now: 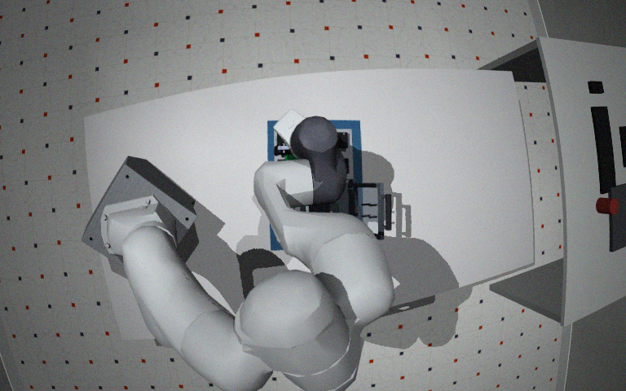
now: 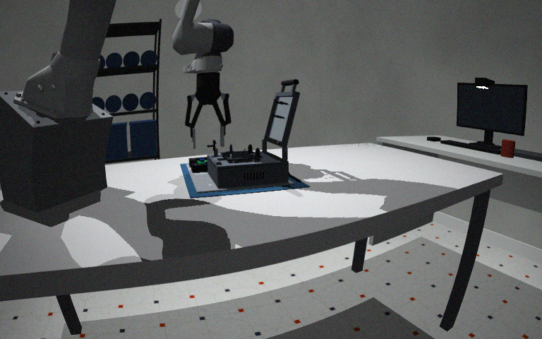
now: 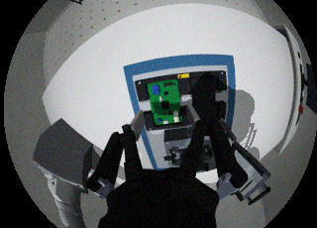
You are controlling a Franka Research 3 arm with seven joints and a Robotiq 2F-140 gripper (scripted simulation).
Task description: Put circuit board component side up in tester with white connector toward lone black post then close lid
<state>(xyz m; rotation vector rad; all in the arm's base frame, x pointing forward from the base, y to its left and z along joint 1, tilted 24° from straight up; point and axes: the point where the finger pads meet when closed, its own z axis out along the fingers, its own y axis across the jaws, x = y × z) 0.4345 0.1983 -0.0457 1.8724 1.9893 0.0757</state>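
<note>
The green circuit board is 7 cm below my hand. From my hand the other things lie so: see-through lid 19 cm ahead, 17 cm to the right, 9 cm above.
</note>
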